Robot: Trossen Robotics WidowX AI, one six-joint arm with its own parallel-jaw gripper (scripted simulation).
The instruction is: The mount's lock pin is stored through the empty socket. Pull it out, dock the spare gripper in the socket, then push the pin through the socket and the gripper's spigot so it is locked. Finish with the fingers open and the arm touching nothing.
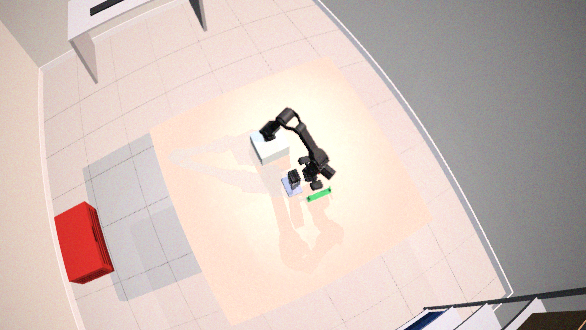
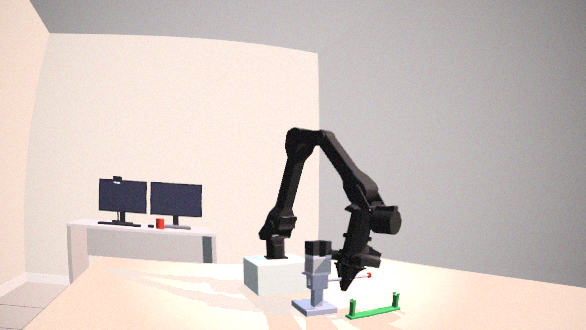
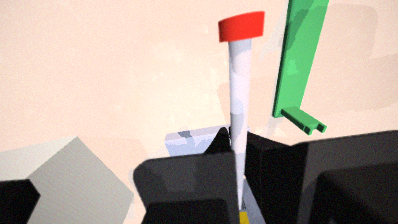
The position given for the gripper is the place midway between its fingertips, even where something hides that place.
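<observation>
Gripper (image 2: 343, 291) (image 3: 227, 131): holding a lock pin. Lock pin (image 3: 238, 31): in the gripper. Black spare gripper (image 2: 317, 253): also visible.
</observation>
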